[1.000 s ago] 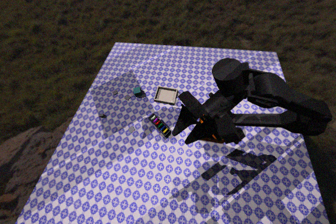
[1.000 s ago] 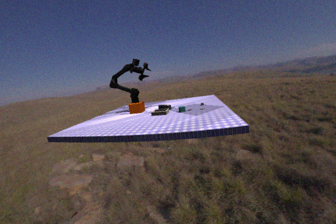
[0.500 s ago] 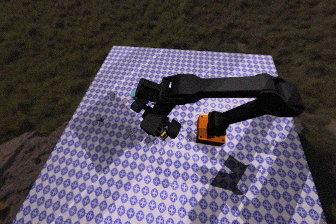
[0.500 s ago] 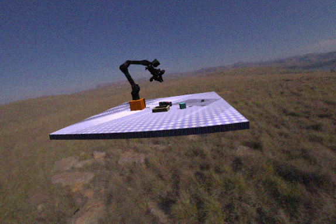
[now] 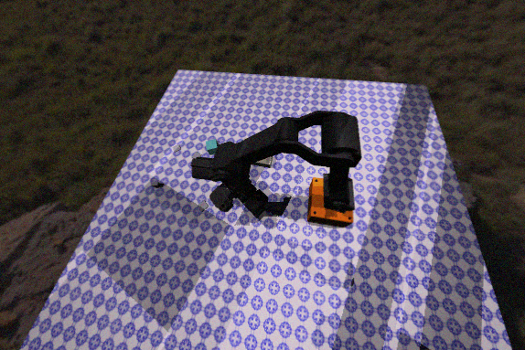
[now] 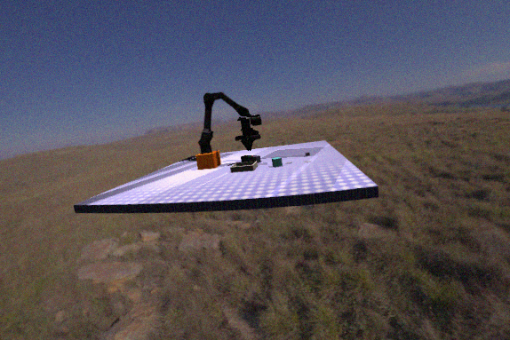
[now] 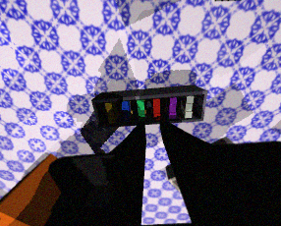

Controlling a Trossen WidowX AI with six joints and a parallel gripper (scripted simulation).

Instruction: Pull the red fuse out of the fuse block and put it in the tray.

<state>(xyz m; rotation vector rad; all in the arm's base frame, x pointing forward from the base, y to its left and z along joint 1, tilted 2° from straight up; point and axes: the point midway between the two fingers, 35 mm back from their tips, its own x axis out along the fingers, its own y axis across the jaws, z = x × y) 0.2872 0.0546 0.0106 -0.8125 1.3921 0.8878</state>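
Now: gripper tip 10 mm short of the red fuse and 50 mm above it. Also, from my gripper tip: blue fuse (30 mm behind, 10 mm to the left, 50 mm below); then purple fuse (30 mm ahead, 10 mm to the right, 50 mm below); then white fuse (40 mm ahead, 20 mm to the right, 50 mm below).
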